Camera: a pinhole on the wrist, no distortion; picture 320 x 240 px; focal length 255.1 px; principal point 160.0 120.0 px. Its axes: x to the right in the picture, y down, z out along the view. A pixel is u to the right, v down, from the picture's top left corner.
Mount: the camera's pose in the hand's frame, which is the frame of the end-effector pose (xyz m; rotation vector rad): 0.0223 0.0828 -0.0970 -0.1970 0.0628 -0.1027
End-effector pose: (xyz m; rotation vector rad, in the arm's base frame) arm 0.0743 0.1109 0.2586 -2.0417 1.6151 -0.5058
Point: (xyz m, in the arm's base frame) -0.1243 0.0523 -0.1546
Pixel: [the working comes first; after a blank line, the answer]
In the camera's frame: -0.0589 0.2546 0.3685

outside the picture
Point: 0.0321 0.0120 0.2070
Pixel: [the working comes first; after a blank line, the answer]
In the camera's frame: 0.0589 -0.0150 0.1034

305 83
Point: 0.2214 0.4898 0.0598
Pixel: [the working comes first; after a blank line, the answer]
In the camera's frame: -0.3559 -0.2625 0.3324

outside the picture
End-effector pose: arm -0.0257 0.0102 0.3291 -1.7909 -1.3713 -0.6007
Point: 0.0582 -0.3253 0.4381
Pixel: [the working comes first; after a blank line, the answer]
In the camera's frame: -0.0940 0.0388 -0.2480

behind the camera
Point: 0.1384 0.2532 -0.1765
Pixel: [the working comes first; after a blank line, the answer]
In the camera's frame: -0.2654 0.0586 0.5821

44 146
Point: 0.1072 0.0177 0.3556
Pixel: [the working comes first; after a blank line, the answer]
In the camera's frame: 0.0346 0.0227 0.0838

265 189
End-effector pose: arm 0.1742 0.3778 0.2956 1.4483 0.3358 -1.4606
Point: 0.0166 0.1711 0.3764
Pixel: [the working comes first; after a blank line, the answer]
In the camera's frame: -0.0474 -0.1513 0.3435

125 8
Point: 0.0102 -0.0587 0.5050
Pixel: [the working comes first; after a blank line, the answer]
In the camera's frame: -0.0862 -0.0432 0.5806

122 101
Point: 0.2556 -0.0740 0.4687
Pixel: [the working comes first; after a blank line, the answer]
In the camera's frame: -0.0047 0.1711 0.4847

158 210
